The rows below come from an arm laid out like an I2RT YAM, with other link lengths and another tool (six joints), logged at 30 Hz.
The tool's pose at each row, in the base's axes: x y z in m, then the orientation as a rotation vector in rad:
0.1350 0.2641 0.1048 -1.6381 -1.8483 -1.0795
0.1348 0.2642 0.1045 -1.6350 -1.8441 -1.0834
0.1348 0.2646 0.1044 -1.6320 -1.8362 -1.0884
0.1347 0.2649 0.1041 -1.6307 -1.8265 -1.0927
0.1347 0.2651 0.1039 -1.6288 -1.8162 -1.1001
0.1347 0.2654 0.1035 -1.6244 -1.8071 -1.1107
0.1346 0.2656 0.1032 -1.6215 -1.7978 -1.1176
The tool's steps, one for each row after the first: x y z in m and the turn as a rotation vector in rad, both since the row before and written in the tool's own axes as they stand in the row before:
-0.0001 -0.0003 0.0002 -0.0009 0.0051 0.0008
0.0002 0.0000 0.0004 -0.0015 0.0073 0.0029
0.0000 -0.0002 0.0004 -0.0018 0.0070 0.0048
0.0000 -0.0001 0.0003 -0.0036 0.0084 0.0040
-0.0001 -0.0001 0.0005 -0.0047 0.0099 0.0016
-0.0001 -0.0002 0.0003 -0.0030 0.0083 0.0032

